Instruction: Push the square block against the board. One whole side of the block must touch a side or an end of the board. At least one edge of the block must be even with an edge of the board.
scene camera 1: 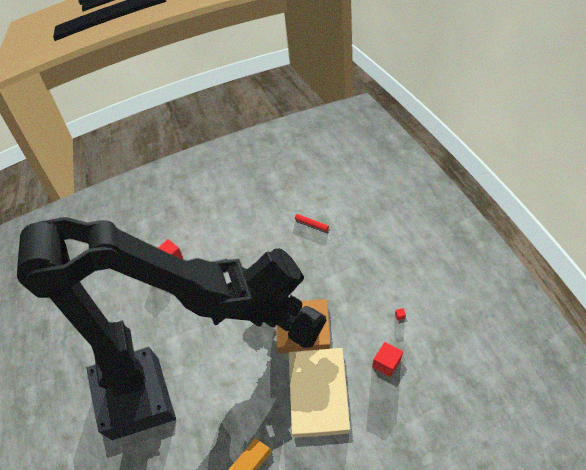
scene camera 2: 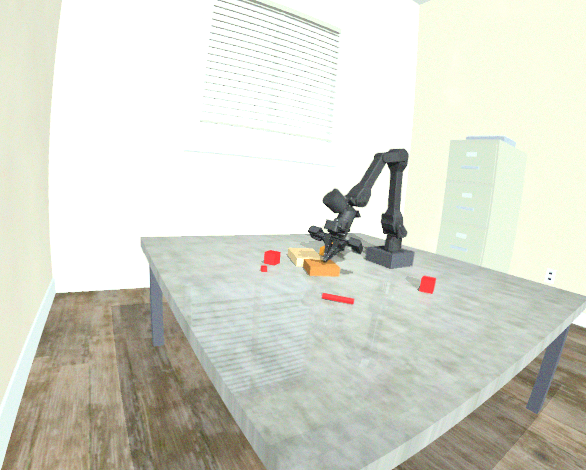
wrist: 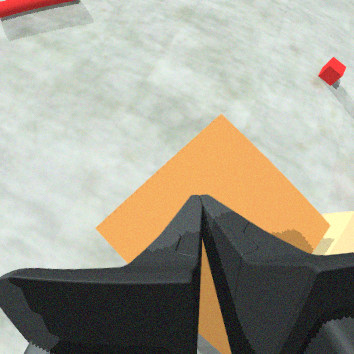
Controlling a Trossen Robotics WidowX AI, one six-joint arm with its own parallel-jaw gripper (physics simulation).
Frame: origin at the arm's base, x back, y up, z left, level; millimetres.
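Seen in the pictures: gripper, fingertip midpoint: (scene camera 1: 300,310) (scene camera 2: 324,261) (wrist: 198,202); arm's base, link origin: (scene camera 1: 126,378) (scene camera 2: 392,250).
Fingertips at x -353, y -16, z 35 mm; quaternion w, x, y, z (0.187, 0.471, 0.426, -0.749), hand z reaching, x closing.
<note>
Offsets run from my fingertips to a thing's top centre. "spot": to the spot under its first point.
The square block @[dz -21, dx +4, dy -11 mm] (scene camera 1: 322,306) (scene camera 2: 321,270) (wrist: 215,155) is orange and lies flat at one end of the cream board @[dz -160, dx +25, dy -11 mm] (scene camera 1: 330,420) (scene camera 2: 300,253) (wrist: 343,231). Its side runs along the board's end, very close; whether the whole side touches is too fine to tell. In scene camera 1 the block sits offset to the left, so its left and right edges are out of line with the board's long edges. My gripper (scene camera 2: 326,259) (wrist: 198,202) is shut and empty. Its tips are over the block's top; contact is unclear. In scene camera 1 the hand hides the tips.
A red cube @[dz -151, dx -113, dy +0 mm] (scene camera 1: 388,359) (scene camera 2: 272,257) and a small red cube @[dz -68, dx -181, dy -24 mm] (scene camera 1: 400,314) (scene camera 2: 264,269) (wrist: 332,71) are right of the board in scene camera 1. A red rod @[dz +221, dx -105, dy -26 mm] (scene camera 1: 311,223) (scene camera 2: 337,298), another red block @[dz +251, dx +221, dy +0 mm] (scene camera 1: 170,248) (scene camera 2: 427,284) and an orange bar @[spot: dz -237, dx +174, dy -9 mm] (scene camera 1: 250,456) also lie there.
</note>
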